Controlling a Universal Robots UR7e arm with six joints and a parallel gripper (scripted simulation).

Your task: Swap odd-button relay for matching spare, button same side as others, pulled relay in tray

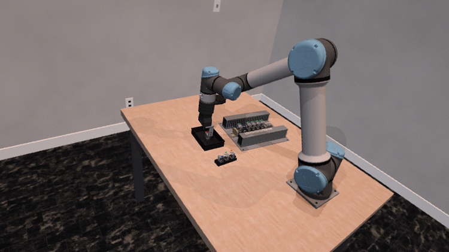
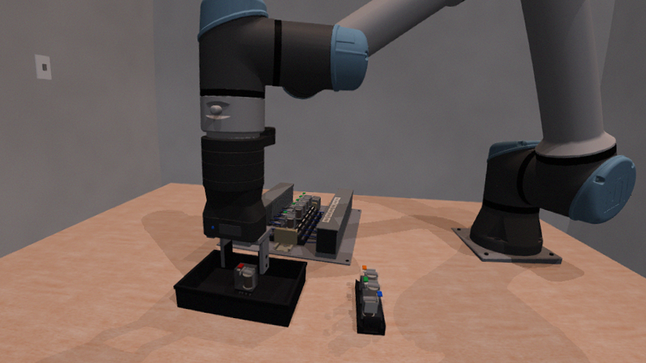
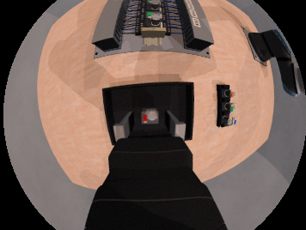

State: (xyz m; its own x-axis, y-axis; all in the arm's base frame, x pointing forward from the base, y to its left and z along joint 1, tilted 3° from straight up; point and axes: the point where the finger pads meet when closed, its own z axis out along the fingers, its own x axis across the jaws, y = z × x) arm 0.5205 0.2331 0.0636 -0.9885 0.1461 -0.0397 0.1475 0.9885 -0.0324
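Now: the relay 4 cm below my hand. Also, from my hand: black tray: 5 cm below.
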